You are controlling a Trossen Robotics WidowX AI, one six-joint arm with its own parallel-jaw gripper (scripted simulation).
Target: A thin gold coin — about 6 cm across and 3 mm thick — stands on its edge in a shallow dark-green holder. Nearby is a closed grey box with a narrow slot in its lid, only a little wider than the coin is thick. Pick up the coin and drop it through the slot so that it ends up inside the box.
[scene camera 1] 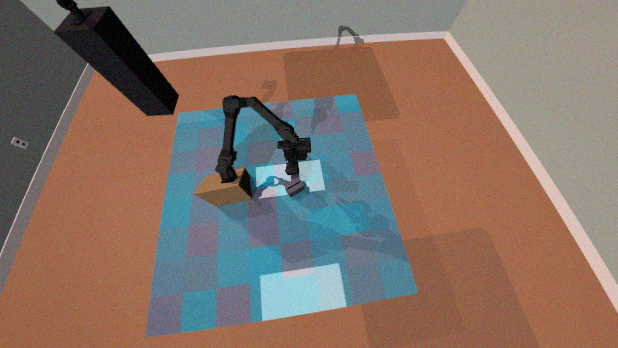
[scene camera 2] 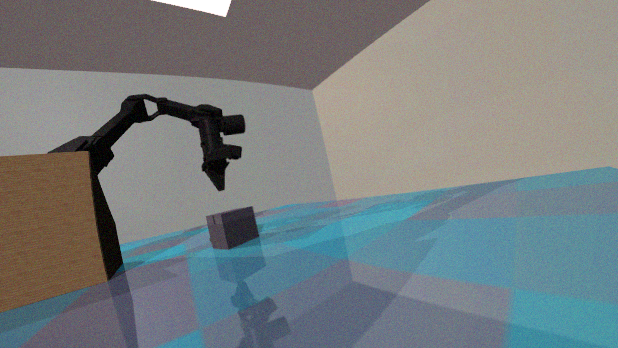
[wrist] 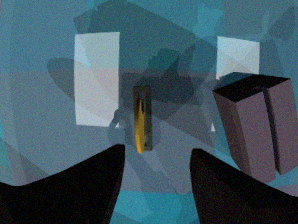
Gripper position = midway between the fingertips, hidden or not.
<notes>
I see my gripper (scene camera 2: 221, 190).
My gripper shows as well in the wrist view (wrist: 158, 155).
</notes>
